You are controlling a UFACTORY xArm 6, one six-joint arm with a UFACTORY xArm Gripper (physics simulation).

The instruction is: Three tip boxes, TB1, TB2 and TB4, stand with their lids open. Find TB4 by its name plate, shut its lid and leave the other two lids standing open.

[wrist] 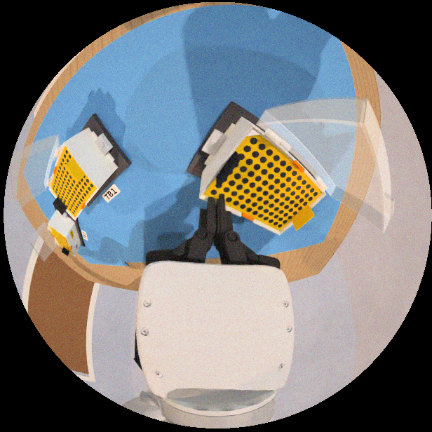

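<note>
TB4 (265, 180), the large box at right centre, has a yellow rack with dark holes. Its clear lid (376, 145) stands open to the right. Its name plate is hidden in this view. My gripper (214, 207) is shut and empty; its fingertips overlap the box's near left corner in the view, and contact cannot be told. TB1 (102, 160) stands at the left with its name plate (111, 193) readable and its clear lid (37, 160) open. TB2 (69, 227), small at the lower left, has its lid (42, 245) open; its plate (84, 235) is too small to read.
The boxes stand on a blue mat (155, 75) with a wooden table edge (305, 260) around it. TB1 and TB2 are close together at the left, away from the gripper. A brown panel with a white border (60, 320) lies beyond the table at the lower left.
</note>
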